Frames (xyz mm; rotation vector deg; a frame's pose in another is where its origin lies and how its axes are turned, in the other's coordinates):
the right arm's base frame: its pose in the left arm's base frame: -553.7 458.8 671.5 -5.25 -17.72 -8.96
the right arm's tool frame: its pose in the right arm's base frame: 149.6 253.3 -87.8 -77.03 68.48 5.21
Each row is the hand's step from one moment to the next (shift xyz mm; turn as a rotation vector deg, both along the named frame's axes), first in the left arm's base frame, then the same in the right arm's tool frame.
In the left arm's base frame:
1: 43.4 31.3 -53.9 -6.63 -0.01 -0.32
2: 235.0 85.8 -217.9 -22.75 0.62 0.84
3: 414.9 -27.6 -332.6 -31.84 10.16 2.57
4: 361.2 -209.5 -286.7 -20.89 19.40 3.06
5: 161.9 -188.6 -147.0 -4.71 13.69 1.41
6: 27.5 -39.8 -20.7 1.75 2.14 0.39
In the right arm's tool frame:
1: 27.6 41.4 57.4 -3.42 2.69 -5.01
2: 171.8 132.6 250.9 -13.12 7.74 -16.93
3: 402.4 131.1 323.1 -25.46 12.59 -17.80
4: 477.3 52.1 161.2 -26.18 11.15 -3.55
5: 288.4 9.1 12.5 -12.70 4.87 5.16
6: 52.3 -4.7 -3.2 -0.72 -0.29 2.68

